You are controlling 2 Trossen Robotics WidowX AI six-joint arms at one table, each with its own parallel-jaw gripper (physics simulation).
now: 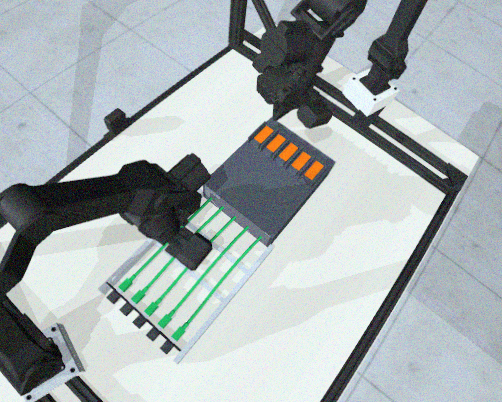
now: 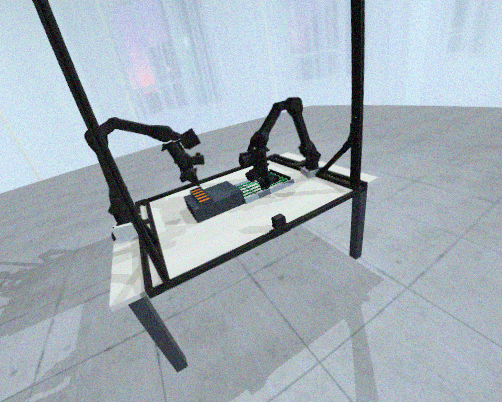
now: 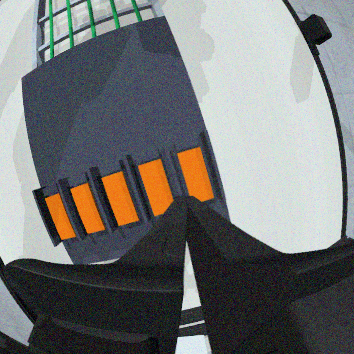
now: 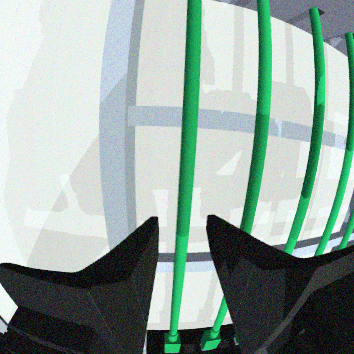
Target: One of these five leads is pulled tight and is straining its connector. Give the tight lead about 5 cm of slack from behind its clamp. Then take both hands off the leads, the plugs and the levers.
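Places are measured from the left arm's base along level axes (x ahead, y left, z up), in metres.
Where they show: left gripper, fingertip midpoint: (image 1: 275, 119) (image 2: 199, 186) (image 3: 183, 203); right gripper, fingertip midpoint: (image 1: 171, 243) (image 4: 182, 222); left arm's base, link origin: (image 1: 374, 84) (image 2: 125, 220); right arm's base, link origin: (image 1: 41, 362) (image 2: 312, 168).
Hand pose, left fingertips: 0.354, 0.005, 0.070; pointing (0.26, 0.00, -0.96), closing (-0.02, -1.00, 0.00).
Each offset is from my left fingertips to the centre of the thing, as dx, dy, dz. "spot": to the spot under its first point.
Five green leads (image 1: 221, 275) (image 4: 260, 105) run from a dark grey clamp block {+0.041, +0.067, -0.103} (image 1: 261, 191) (image 2: 217, 197) (image 3: 105, 105) to green plugs {+0.398, +0.174, -0.123} (image 1: 151, 308) at a row of black connectors {spot: +0.426, +0.184, -0.114} (image 1: 139, 321). Five orange levers {-0.014, +0.051, -0.066} (image 1: 288, 151) (image 3: 119, 197) sit on the block's far end. My left gripper (image 1: 278, 116) (image 2: 189, 177) (image 3: 183, 203) is shut and empty, its tip at the block's edge by the end lever {spot: +0.009, -0.015, -0.065} (image 3: 194, 172). My right gripper (image 1: 187, 249) (image 2: 263, 183) (image 4: 182, 222) is partly open, with its fingers on either side of the outermost lead {spot: +0.251, +0.056, -0.120} (image 4: 187, 123). It is not gripping that lead.
The leads lie over a pale grey rail frame (image 1: 225, 303) (image 4: 116, 140). A black knob {spot: +0.268, -0.244, -0.095} (image 1: 115, 120) (image 2: 279, 221) (image 3: 316, 28) sits on the table's black edge bar. White arm mounts (image 1: 369, 96) stand at the table corners.
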